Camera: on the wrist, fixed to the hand. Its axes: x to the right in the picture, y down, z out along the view.
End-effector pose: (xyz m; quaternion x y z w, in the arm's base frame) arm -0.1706 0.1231 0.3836 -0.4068 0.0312 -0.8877 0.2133
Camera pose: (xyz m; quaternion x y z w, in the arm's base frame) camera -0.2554 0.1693 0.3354 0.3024 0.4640 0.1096 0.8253
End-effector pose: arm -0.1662 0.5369 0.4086 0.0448 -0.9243 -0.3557 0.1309
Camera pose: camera -0.1388 0.4349 0.4306 -0.7797 0.0291 0.1349 0.6108
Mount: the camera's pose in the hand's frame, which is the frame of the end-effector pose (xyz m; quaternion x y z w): -0.0038 -0.0608 -0.0891 0.0151 -0.2971 -0.9543 0.0298
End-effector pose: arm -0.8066 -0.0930 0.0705 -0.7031 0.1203 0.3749 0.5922
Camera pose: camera -0.7377 -0.1599 0.1198 -0.0154 -0.8376 -0.3469 0.4217
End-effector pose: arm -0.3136 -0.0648 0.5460 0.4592 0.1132 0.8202 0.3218
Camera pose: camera -0.3600 -0.0108 0.4649 0.1542 0.3584 -0.4208 0.8190
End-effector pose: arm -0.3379 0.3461 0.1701 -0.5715 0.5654 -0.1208 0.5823
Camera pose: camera -0.3794 0.2826 0.2469 -0.5837 -0.7033 -0.3980 0.0787
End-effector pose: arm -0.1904 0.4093 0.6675 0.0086 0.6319 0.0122 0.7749
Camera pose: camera -0.2780 0.3482 0.6515 -0.5874 -0.2030 -0.7512 0.2223
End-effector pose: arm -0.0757 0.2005 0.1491 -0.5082 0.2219 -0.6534 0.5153
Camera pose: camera -0.1827 0.2056 0.1626 0.4132 0.6413 0.3636 0.5346
